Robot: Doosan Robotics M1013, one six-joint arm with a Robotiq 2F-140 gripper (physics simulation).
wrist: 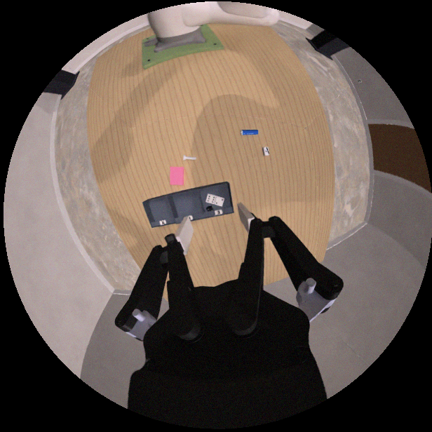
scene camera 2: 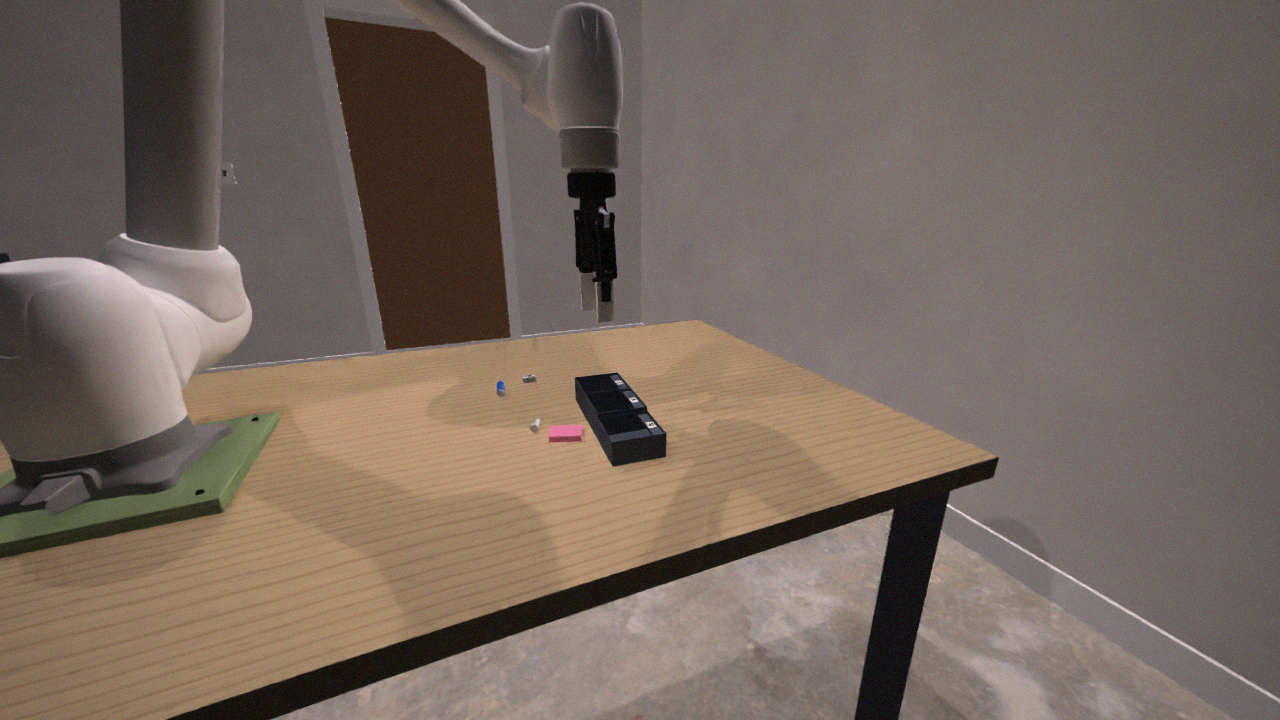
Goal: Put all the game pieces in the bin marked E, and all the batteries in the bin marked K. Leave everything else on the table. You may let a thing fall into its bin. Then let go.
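Frame: origin at the arm's base, x right, y ahead, z up, level; centimetres.
Seen in the pictures: gripper, fingertip midpoint: (scene camera 2: pixel 597 314); arm's base, link origin: (scene camera 2: pixel 122 468).
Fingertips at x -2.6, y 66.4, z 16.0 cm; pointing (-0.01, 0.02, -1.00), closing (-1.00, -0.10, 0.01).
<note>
Offsets run from my fingertips to a thing's middle.
My gripper (scene camera 2: pixel 596 306) (wrist: pixel 214 217) is open and empty, high above the table beside the dark bins. A white domino with black dots (wrist: pixel 215 200) shows inside the right compartment of the three-part dark bin block @[dx +7.6, dy +1.0, dz -15.2 cm] (scene camera 2: pixel 594 402) (wrist: pixel 172 206) in the wrist view. A small black piece (wrist: pixel 209 208) is beside it there. That compartment's label (wrist: pixel 218 212) looks like E; the other two labels are too small to read surely. A blue battery @[dx -13.1, dy -16.9, dz -16.8 cm] (scene camera 2: pixel 500 387) (wrist: pixel 249 132) lies on the table, away from the bins.
A pink block @[dx +9.1, dy -7.7, dz -17.0 cm] (scene camera 2: pixel 565 433) (wrist: pixel 177 176) and a small white peg-like thing @[dx +4.4, dy -11.9, dz -17.0 cm] (scene camera 2: pixel 535 425) (wrist: pixel 189 158) lie beside the bins. A small metallic thing @[dx -17.5, dy -11.0, dz -17.0 cm] (scene camera 2: pixel 529 378) (wrist: pixel 266 151) lies near the battery. The green base plate (scene camera 2: pixel 241 465) (wrist: pixel 210 45) is under the arm.
</note>
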